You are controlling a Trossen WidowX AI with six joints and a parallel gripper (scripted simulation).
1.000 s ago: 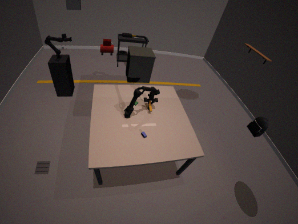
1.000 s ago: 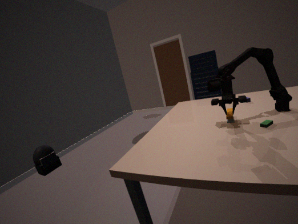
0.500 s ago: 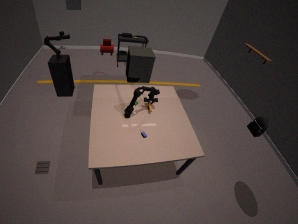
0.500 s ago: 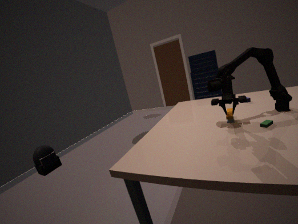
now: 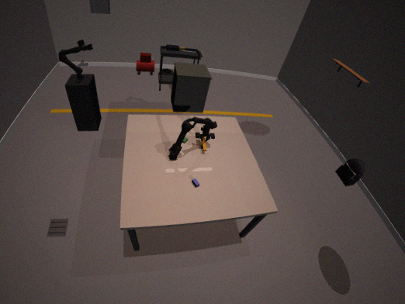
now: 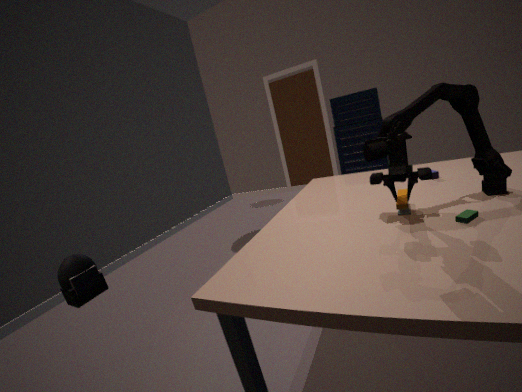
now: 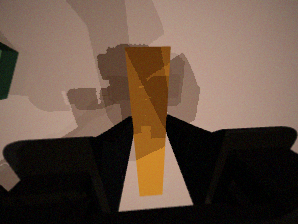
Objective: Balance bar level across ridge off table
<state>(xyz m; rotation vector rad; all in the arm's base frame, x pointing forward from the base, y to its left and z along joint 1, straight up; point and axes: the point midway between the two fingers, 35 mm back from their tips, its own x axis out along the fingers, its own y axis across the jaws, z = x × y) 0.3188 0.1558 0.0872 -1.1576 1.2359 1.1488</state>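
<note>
The bar is 3 cm to the right of my gripper tip. Also, from my gripper tip: green block (17 cm behind, 6 cm to the left, 4 cm below); then blue block (46 cm to the right, 16 cm behind, 4 cm below).
</note>
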